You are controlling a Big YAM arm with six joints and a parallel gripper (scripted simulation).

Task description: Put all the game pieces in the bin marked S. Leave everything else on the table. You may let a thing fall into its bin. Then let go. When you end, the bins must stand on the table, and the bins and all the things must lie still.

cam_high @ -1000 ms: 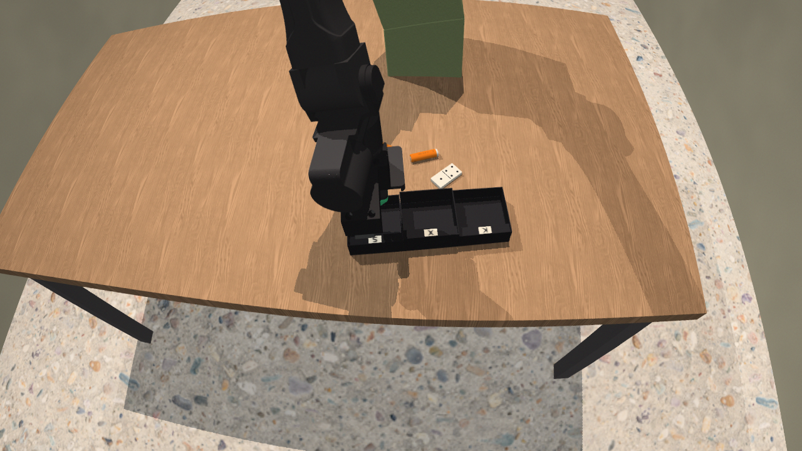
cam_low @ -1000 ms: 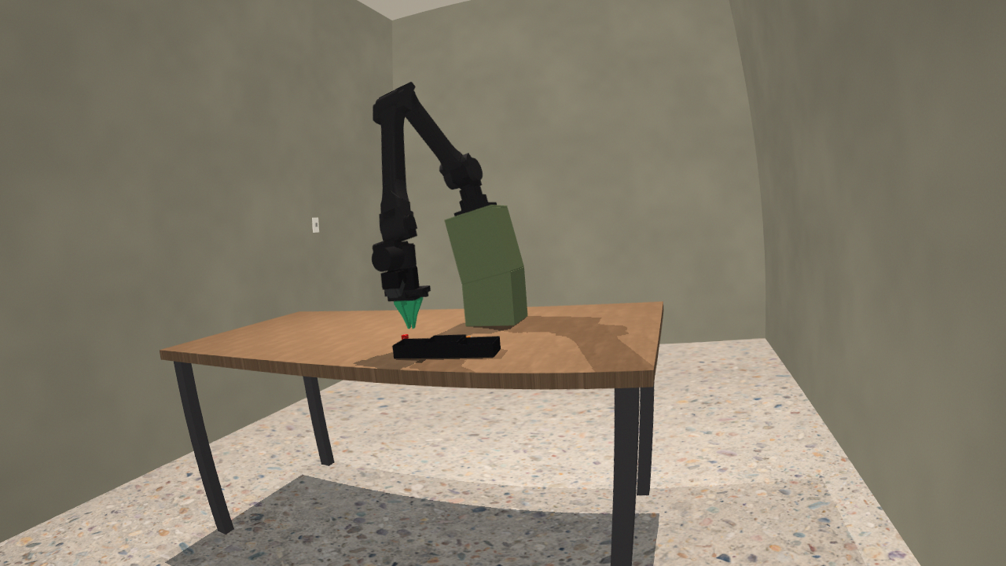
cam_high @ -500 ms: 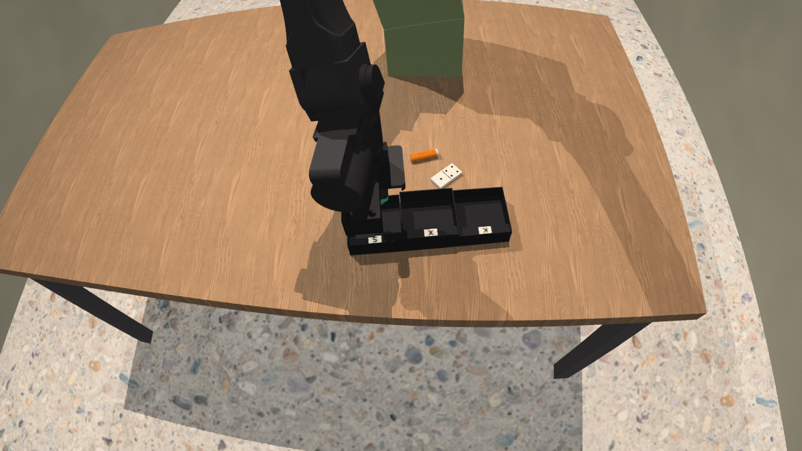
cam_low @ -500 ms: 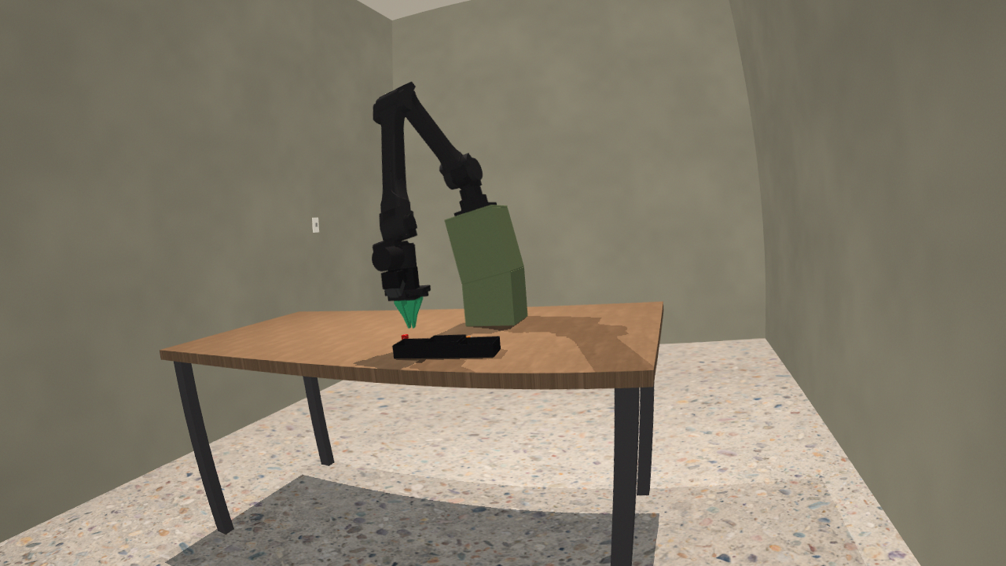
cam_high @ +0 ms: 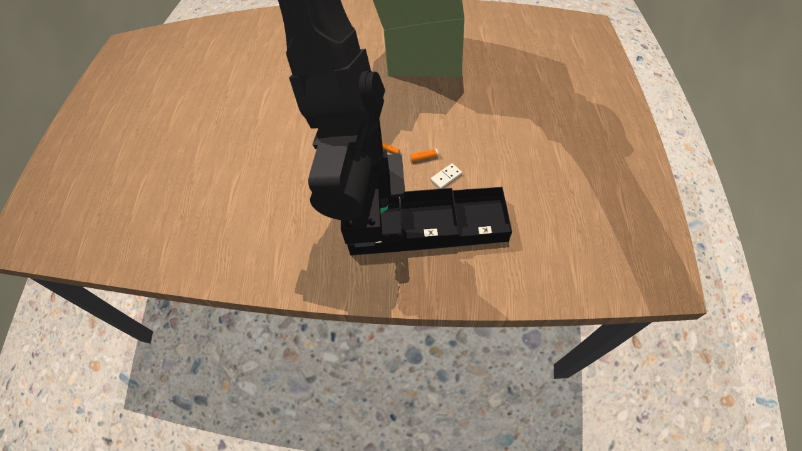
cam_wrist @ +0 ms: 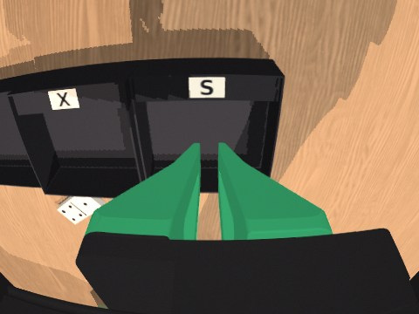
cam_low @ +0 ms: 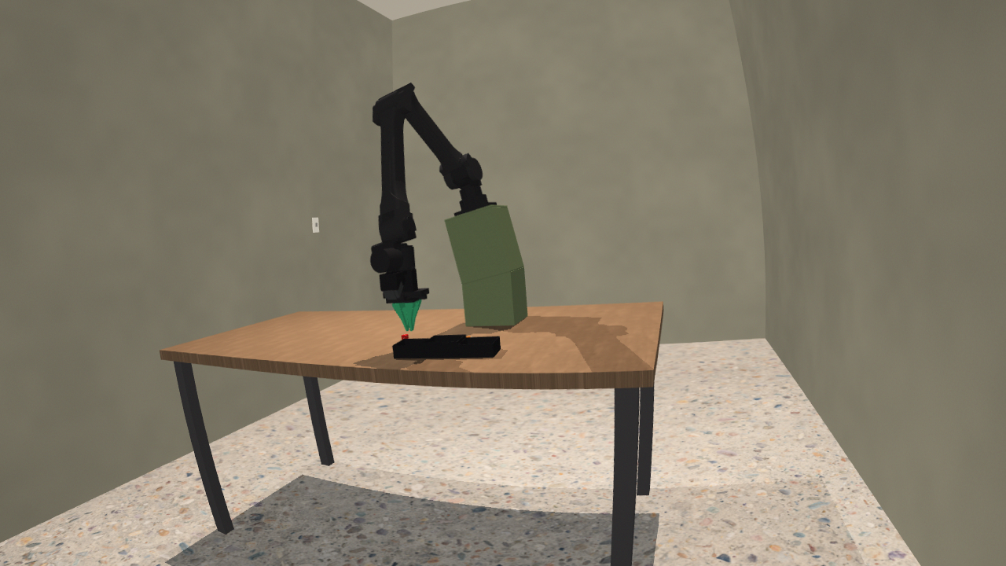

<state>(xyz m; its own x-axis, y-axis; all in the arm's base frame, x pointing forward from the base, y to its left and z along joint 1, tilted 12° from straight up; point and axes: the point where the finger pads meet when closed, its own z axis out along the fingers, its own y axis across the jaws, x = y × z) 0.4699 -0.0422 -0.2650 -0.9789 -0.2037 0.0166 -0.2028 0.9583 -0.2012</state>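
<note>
The black bin marked S lies 8 cm to the left of my hand, 5 cm below it and 3 cm behind it. Round my hand: white domino (13 cm behind, 10 cm to the left, 7 cm below); orange cylinder (18 cm behind, 7 cm below, 1 cm to the right); grey-white sharpener (10 cm behind, 6 cm below, 5 cm to the right).
</note>
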